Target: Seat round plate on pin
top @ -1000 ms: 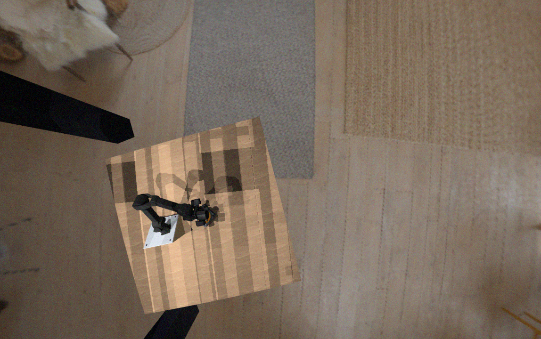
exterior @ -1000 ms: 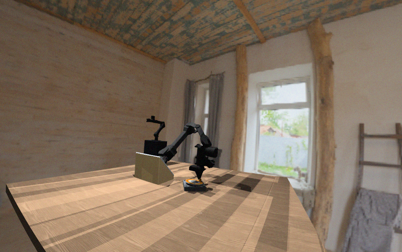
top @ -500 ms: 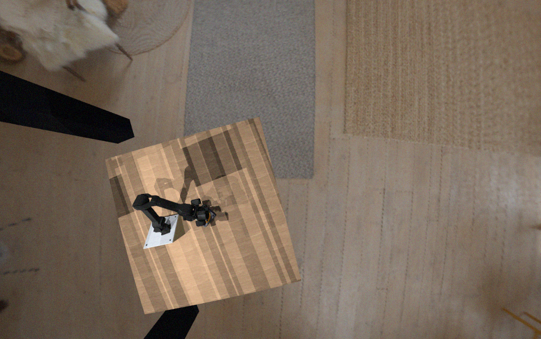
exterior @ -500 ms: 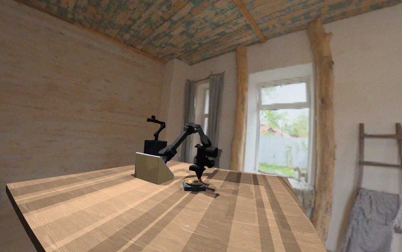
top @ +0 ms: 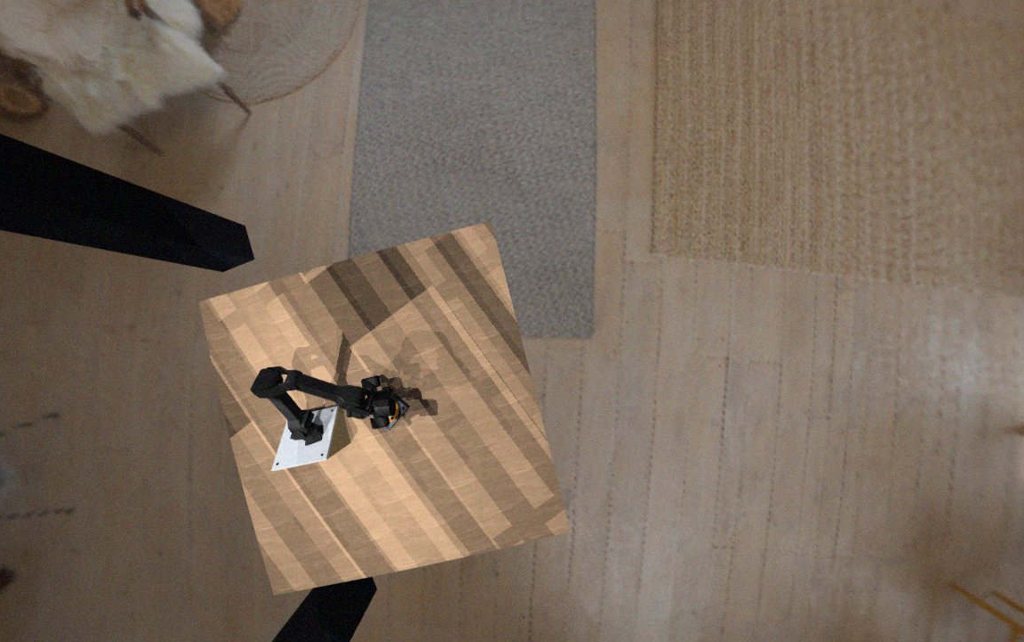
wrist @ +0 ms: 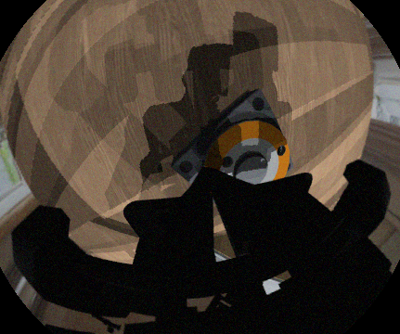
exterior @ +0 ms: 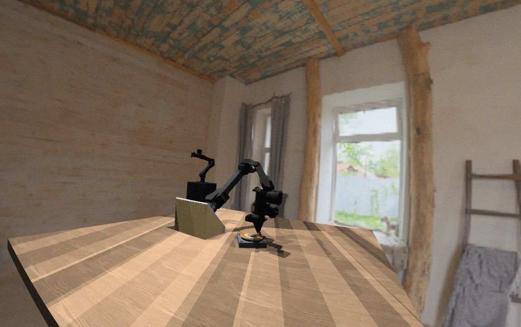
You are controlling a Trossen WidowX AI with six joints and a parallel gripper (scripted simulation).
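Right now the dark base is 1 cm behind my gripper tip, 5 cm to the right of it and 1 cm below it. Round my gripper tip: round plate 3 cm to the right.
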